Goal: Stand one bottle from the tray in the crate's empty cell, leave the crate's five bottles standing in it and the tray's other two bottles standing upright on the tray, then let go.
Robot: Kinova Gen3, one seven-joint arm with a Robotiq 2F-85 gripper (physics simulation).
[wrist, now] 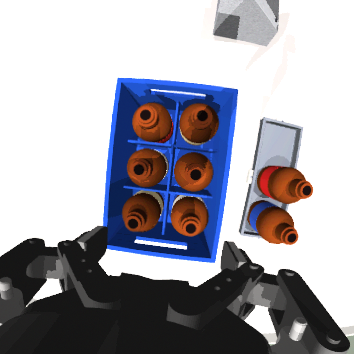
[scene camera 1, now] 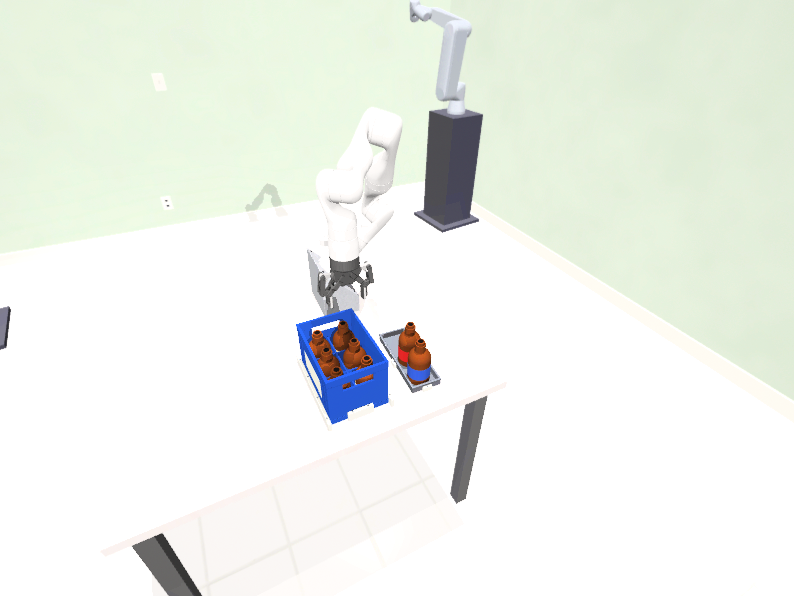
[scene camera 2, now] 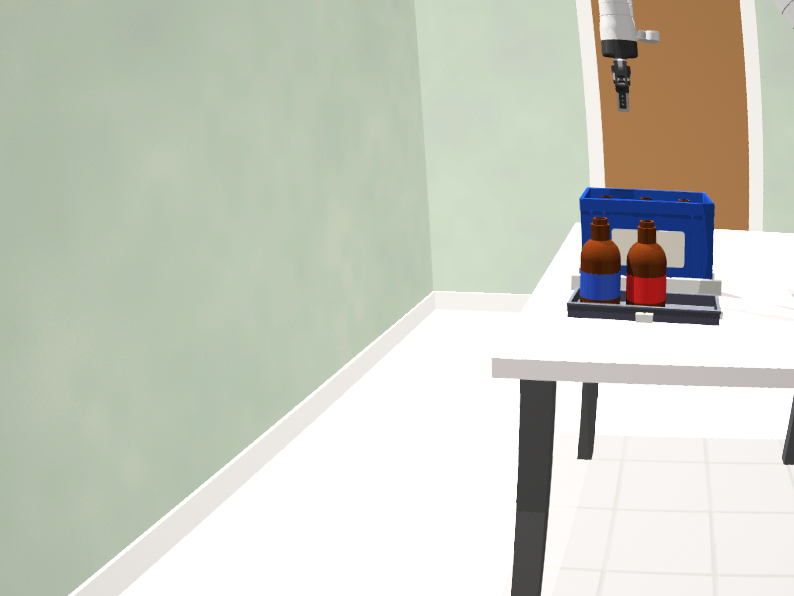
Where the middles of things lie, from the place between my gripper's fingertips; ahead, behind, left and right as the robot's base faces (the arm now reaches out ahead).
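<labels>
That red-labelled brown bottle (wrist: pixel 151 121) is 13 cm behind my hand, 5 cm to the right of it and 26 cm below it.
</labels>
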